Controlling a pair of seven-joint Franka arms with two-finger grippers.
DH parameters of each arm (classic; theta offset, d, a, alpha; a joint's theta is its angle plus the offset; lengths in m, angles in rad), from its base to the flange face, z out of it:
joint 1: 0 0.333 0 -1.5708
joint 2: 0 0 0 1.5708
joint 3: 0 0.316 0.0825 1.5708
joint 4: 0 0 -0.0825 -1.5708
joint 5: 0 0.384 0 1.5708
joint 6: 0 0 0.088 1.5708
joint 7: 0 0.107 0 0
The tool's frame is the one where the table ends.
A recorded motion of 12 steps. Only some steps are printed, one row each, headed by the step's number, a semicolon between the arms.
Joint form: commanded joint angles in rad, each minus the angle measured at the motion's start. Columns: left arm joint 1, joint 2, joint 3, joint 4, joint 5, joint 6, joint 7; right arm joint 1, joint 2, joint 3, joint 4, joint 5, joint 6, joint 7.
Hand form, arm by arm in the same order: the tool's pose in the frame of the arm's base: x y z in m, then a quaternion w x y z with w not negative. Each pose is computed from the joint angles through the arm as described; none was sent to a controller.
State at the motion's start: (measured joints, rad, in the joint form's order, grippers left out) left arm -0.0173 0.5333 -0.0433 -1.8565 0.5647 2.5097 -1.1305; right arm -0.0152 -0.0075 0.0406 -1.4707 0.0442 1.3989 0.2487
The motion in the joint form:
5: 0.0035 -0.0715 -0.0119 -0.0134 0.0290 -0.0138 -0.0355; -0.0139 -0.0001 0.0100 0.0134 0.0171 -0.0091 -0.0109
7: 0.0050 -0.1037 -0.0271 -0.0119 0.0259 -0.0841 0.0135; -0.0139 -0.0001 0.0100 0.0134 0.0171 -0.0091 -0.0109
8: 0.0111 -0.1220 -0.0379 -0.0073 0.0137 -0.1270 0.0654; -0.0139 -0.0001 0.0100 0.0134 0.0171 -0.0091 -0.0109
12: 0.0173 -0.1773 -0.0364 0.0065 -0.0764 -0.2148 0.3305; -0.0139 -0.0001 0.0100 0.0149 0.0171 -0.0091 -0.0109
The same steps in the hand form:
5: 0.6517 -0.0458 0.2827 0.10252 -0.92762 -0.31532 -0.17198; 0.5324 0.0190 0.6660 0.02598 -0.99375 0.10326 0.03358
7: 0.6479 -0.0484 0.2984 0.12154 -0.93327 -0.29745 -0.16049; 0.5324 0.0190 0.6660 0.02598 -0.99375 0.10326 0.03358
8: 0.6463 -0.0477 0.3088 0.13109 -0.93848 -0.28189 -0.15035; 0.5324 0.0190 0.6660 0.02598 -0.99375 0.10326 0.03358
12: 0.6432 -0.0376 0.3427 0.13883 -0.96231 -0.20338 -0.11538; 0.5324 0.0190 0.6667 0.02608 -0.99377 0.10324 0.03284

